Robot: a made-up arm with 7 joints.
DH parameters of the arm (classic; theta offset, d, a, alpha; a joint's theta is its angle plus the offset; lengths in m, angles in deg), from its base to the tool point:
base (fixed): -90 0.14 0 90
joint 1: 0 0.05 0.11 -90
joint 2: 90 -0.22 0.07 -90
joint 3: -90 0.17 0.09 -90
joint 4: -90 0.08 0.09 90
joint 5: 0 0.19 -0.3 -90
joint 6: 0 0.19 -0.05 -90
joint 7: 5.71 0 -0.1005 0
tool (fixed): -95.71 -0.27 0 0
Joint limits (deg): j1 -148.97..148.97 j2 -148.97..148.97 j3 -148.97..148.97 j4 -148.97..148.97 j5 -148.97..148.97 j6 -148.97..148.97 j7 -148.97..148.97
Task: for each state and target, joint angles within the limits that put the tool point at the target. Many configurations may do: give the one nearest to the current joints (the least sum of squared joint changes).
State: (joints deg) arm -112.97 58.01 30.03 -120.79 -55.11 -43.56 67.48
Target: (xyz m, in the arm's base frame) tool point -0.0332 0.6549 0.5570
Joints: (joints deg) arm -62.05 98.05 31.31 -112.61 -52.61 -45.27 69.76
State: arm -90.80 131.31 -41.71 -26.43 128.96 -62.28 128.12
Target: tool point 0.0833 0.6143 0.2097
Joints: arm -94.64 140.94 -49.72 -35.44 94.65 -33.03 135.15
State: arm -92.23 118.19 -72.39 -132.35 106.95 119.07 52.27
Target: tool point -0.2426 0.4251 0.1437
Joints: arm -130.38 97.81 -84.69 -134.33 125.63 141.18 54.67
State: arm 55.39 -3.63 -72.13 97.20 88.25 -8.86 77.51
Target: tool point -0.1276 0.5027 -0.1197
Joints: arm 17.21 -1.36 -55.08 132.50 68.30 29.92 93.04
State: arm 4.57 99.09 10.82 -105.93 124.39 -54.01 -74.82
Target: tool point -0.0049 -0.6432 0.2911
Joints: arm 46.90 90.52 16.75 -86.53 127.43 -61.10 -66.32
